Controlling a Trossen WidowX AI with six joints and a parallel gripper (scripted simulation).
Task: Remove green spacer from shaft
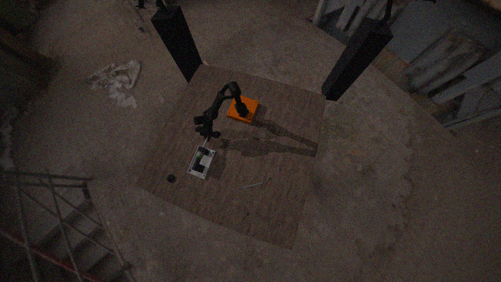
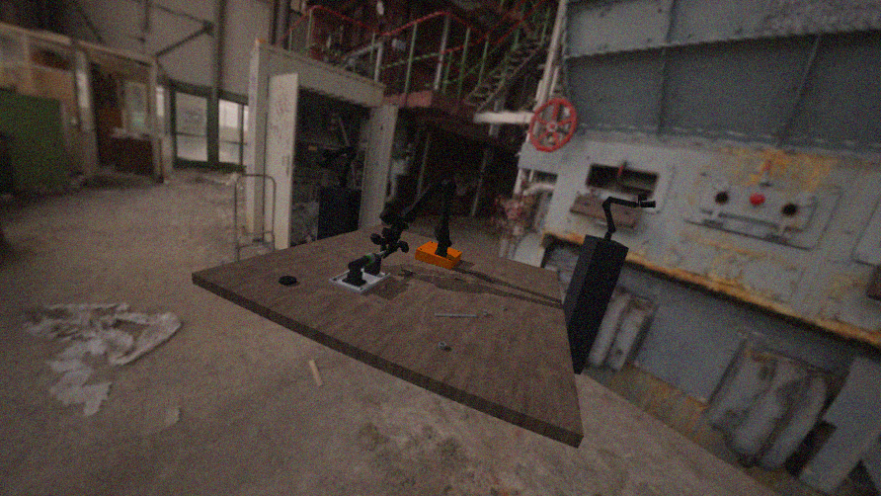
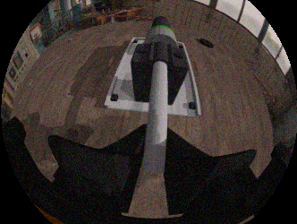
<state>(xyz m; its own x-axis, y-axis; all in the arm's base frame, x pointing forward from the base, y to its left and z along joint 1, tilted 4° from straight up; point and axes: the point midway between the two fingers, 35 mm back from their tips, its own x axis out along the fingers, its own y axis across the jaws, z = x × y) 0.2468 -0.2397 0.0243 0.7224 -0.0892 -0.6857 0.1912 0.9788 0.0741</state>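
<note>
The shaft lies 50 mm ahead of my gripper tip, 20 mm above it and 10 mm to the right of it. Round my gripper tip: spacer 130 mm ahead, 30 mm to the right, 20 mm above; nut 480 mm ahead, 360 mm to the left, 50 mm below; black disc 320 mm ahead, 250 mm to the right, 50 mm below.
</note>
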